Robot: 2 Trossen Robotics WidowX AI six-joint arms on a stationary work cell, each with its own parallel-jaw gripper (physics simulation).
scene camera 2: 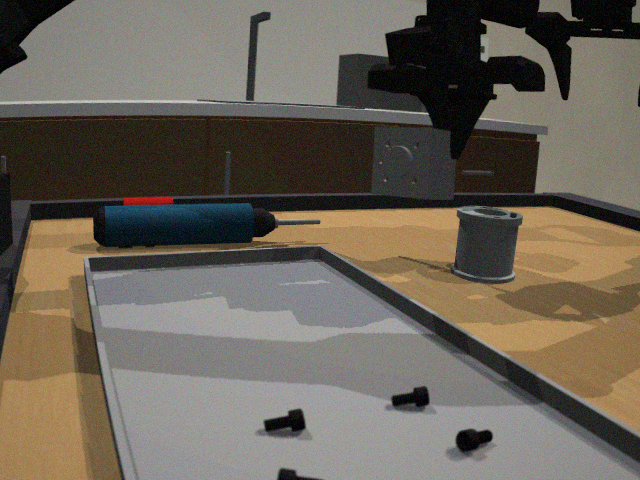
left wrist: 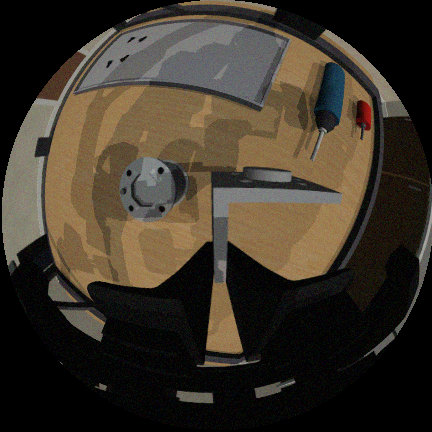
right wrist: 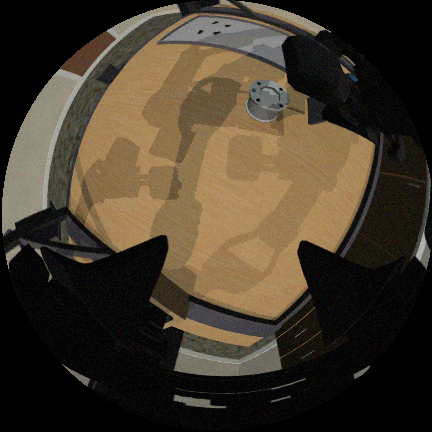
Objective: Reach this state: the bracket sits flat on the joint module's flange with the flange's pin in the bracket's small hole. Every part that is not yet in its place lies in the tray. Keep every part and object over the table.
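Frame: origin at the left arm's base, x down, y right, z back, level; metres.
Where they show: left gripper, fingertip midpoint: (scene camera 2: pixel 450 158) (left wrist: pixel 216 246) (right wrist: pixel 324 116); right gripper, fingertip midpoint: (scene camera 2: pixel 601 103) (right wrist: pixel 235 245); right arm's base, link origin: (right wrist: pixel 154 313).
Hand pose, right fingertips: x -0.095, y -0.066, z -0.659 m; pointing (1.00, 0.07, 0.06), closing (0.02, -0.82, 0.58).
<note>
Each offset is from my right fingertips to the centre of the thing.
The grey L-shaped bracket @[dx +0.086, dy -0.031, dz +0.219 m] (scene camera 2: pixel 413 170) (left wrist: pixel 285 196) hangs above the table, its holed plate with the round boss upright and facing scene camera 2. My left gripper (scene camera 2: pixel 455 153) (left wrist: pixel 216 246) is shut on the bracket's other leg. The grey joint module @[dx +0.147, dy +0.060, dz +0.174 m] (scene camera 2: pixel 485 248) (left wrist: pixel 180 175) (right wrist: pixel 262 109) stands upright, flange up, apart from the bracket, to its right and lower in scene camera 2. A small dark spot, perhaps the pin, shows at the flange's edge. My right gripper (scene camera 2: pixel 602 98) (right wrist: pixel 235 245) is open and empty. Several black screws @[dx +0.170, dy +0.294, dz +0.346 m] (scene camera 2: pixel 412 396) (left wrist: pixel 124 59) (right wrist: pixel 217 33) lie in the tray @[dx +0.171, dy +0.235, dz +0.392 m] (scene camera 2: pixel 206 356) (left wrist: pixel 240 60).
A blue power driver @[dx +0.159, dy -0.062, dz +0.421 m] (scene camera 2: pixel 178 223) (left wrist: pixel 331 92) lies behind the tray in scene camera 2, its shaft pointing right. A small red-handled tool @[dx +0.162, dy -0.144, dz +0.469 m] (scene camera 2: pixel 148 200) (left wrist: pixel 363 116) lies behind it. A dark raised edge (scene camera 2: pixel 336 200) borders the table.
</note>
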